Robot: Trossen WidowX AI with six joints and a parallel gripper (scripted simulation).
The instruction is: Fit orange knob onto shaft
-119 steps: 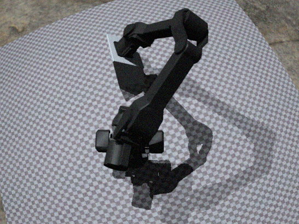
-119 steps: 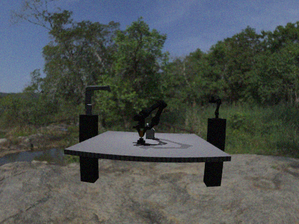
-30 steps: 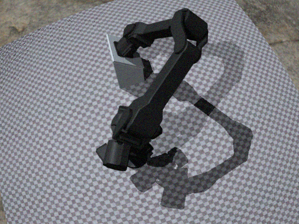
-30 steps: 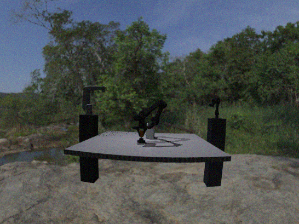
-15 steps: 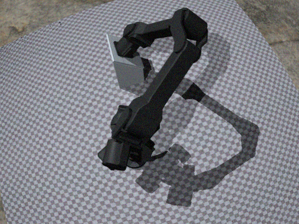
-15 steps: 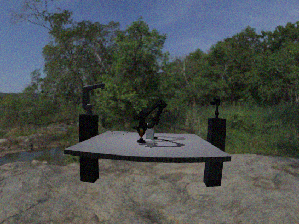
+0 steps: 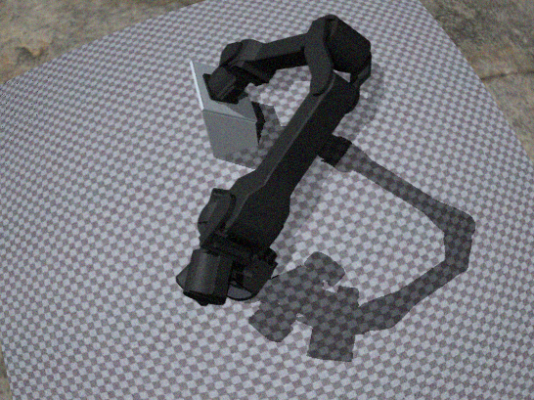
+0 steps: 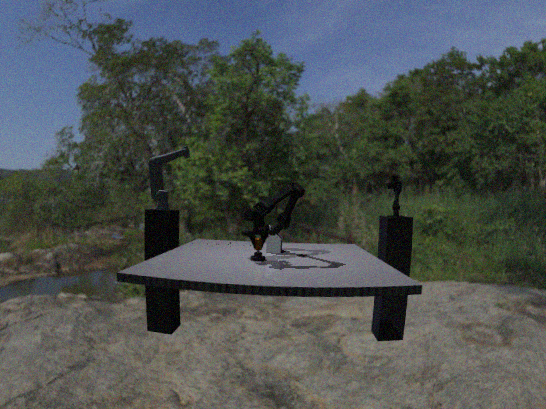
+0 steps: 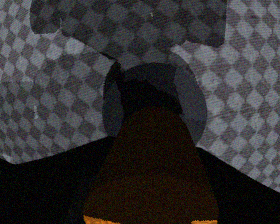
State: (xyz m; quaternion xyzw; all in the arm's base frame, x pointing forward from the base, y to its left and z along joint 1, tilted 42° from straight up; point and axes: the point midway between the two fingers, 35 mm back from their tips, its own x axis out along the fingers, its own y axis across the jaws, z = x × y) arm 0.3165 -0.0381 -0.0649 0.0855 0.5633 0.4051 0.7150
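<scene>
The orange knob lies 3 cm above my gripper tip. The rest, counted from my gripper tip: round dark pedestal: 4 cm below.
</scene>
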